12 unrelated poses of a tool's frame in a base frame.
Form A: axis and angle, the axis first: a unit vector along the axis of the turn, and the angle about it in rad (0 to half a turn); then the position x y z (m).
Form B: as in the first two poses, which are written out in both.
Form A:
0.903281 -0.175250 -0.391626 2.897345 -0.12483 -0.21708 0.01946
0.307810 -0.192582 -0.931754 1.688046 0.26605 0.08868 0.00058
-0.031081 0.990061 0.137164 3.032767 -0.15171 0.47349 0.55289
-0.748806 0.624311 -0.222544 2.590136 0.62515 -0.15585 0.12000
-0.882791 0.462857 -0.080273 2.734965 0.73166 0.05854 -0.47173
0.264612 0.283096 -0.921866 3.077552 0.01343 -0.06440 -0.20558
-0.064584 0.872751 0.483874 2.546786 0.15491 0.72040 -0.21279
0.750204 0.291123 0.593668 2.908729 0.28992 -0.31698 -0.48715
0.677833 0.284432 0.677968 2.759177 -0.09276 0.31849 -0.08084
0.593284 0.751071 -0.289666 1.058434 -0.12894 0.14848 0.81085
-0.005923 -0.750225 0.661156 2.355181 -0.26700 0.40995 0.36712
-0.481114 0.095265 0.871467 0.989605 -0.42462 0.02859 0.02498
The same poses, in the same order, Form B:
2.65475 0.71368 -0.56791 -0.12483 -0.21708 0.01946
0.53565 0.12946 -1.58204 0.26605 0.08868 0.00058
2.86899 0.11629 -3.09480 -0.15171 0.47349 0.55289
-2.43439 0.01851 -1.38312 0.62515 -0.15585 0.12000
-2.70715 0.04713 -0.95541 0.73166 0.05854 -0.47173
-0.62449 0.52995 3.03631 0.01343 -0.06440 -0.20558
2.06889 0.57780 2.93956 0.15491 0.72040 -0.21279
2.06595 -0.94679 1.33340 0.28992 -0.31698 -0.48715
1.63743 -0.89429 1.63799 -0.09276 0.31849 -0.08084
0.65119 0.83639 -0.03779 -0.12894 0.14848 0.81085
-1.52437 -0.55194 2.54902 -0.26700 0.40995 0.36712
-0.38829 0.27205 0.82527 -0.42462 0.02859 0.02498

